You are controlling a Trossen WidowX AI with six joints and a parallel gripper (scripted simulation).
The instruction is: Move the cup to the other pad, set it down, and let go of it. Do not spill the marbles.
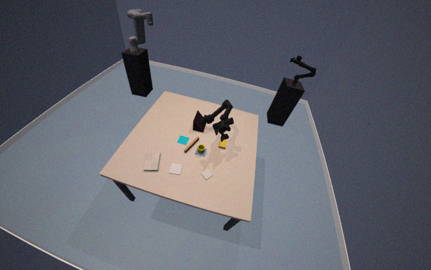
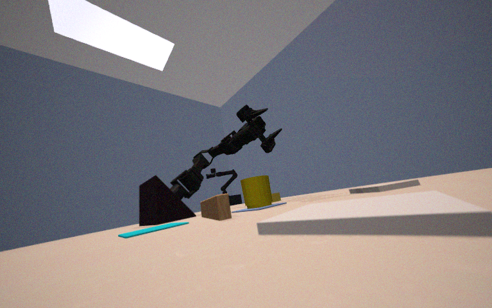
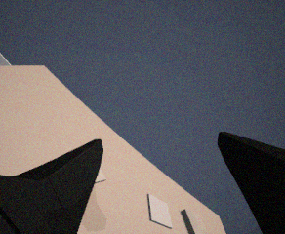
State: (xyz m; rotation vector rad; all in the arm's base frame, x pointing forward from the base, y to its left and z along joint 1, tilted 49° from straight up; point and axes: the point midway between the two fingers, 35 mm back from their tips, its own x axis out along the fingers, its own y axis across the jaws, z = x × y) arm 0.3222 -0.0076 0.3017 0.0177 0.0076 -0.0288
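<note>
The cup is 230 mm below my gripper tip, 140 mm to the right of it and 20 mm behind it. The rest, counted from my gripper tip: red marble: 250 mm below, 130 mm to the right; blue pad: 270 mm below, 140 mm to the right, 10 mm behind; curved wooden block: 250 mm below, 240 mm to the right, 60 mm behind.
</note>
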